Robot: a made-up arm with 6 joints.
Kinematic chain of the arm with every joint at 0, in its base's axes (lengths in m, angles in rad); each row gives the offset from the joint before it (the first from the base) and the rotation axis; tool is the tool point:
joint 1: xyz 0 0 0.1 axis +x
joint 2: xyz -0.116 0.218 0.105 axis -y
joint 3: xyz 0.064 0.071 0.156 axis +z
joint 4: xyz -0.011 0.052 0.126 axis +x
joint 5: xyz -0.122 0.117 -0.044 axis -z
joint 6: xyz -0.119 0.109 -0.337 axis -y
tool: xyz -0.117 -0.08 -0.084
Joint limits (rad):
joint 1: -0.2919..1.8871
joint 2: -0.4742..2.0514
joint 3: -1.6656..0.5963
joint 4: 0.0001..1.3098
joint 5: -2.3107..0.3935
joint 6: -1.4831..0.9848
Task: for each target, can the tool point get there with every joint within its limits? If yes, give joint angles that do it. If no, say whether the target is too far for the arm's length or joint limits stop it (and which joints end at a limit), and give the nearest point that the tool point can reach.
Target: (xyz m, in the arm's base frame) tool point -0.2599 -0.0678 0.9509
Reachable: yes | joints 1.4830 0.0433 -0.2148 0.9862 -0.5100 0.3747
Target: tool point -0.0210 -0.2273 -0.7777
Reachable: no: joint limits stop it (at a limit: joint 1, joint 2, joint 3, joint 4) | nearest point -0.1660 0.2658 -0.4934 | short by 0.587 m
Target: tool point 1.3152 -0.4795 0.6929
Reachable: no: too far | nearest point 0.6513 -0.3549 0.5602 | short by 0.688 m
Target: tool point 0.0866 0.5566 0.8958
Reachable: yes | joints 0.5938 0.3005 -0.9043 0.9865 0.1376 0.0235
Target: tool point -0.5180 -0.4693 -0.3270
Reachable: no: joint limits stop it (at a limit: joint 1, joint 2, joint 3, joint 4, joint 5) | nearest point -0.4289 -0.5696 0.1574 | short by 0.503 m
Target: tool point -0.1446 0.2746 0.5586
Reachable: yes | joints 1.0075 0.4015 0.1898 0.8875 -1.8908 -0.5626
